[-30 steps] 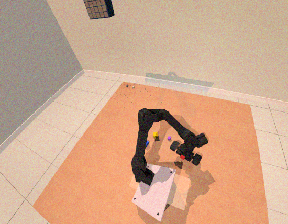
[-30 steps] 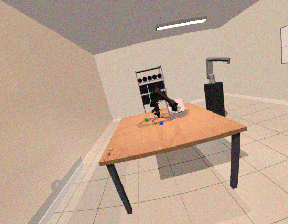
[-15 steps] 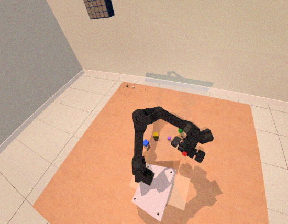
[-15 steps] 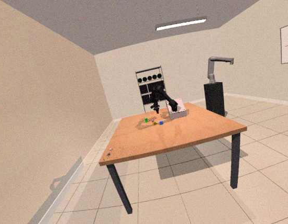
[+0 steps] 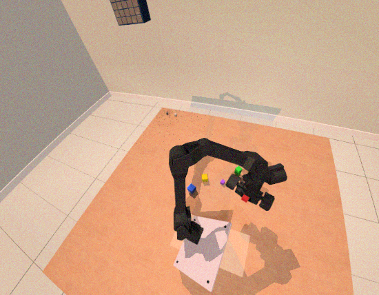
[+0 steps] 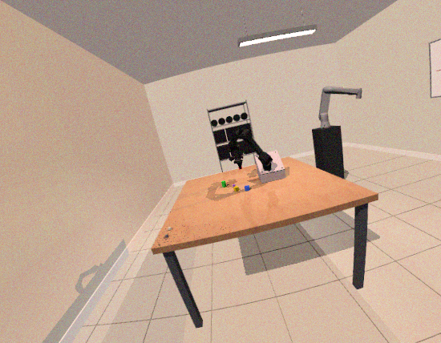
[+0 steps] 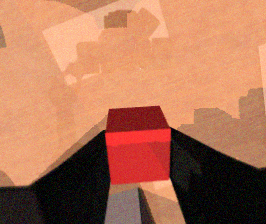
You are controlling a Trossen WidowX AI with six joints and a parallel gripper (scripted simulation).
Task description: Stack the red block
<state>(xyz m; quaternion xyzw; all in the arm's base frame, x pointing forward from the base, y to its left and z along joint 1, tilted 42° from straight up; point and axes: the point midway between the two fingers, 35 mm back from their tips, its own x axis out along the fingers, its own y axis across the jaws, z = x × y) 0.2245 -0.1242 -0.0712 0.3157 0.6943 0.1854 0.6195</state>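
The green block lies 180 mm ahead of my gripper tip, 70 mm to the left of it and 80 mm below it. From my gripper tip the other things lie so: yellow block: 70 mm ahead, 230 mm to the left, 110 mm below; red block: 10 mm above; purple block: 90 mm ahead, 130 mm to the left, 110 mm below.
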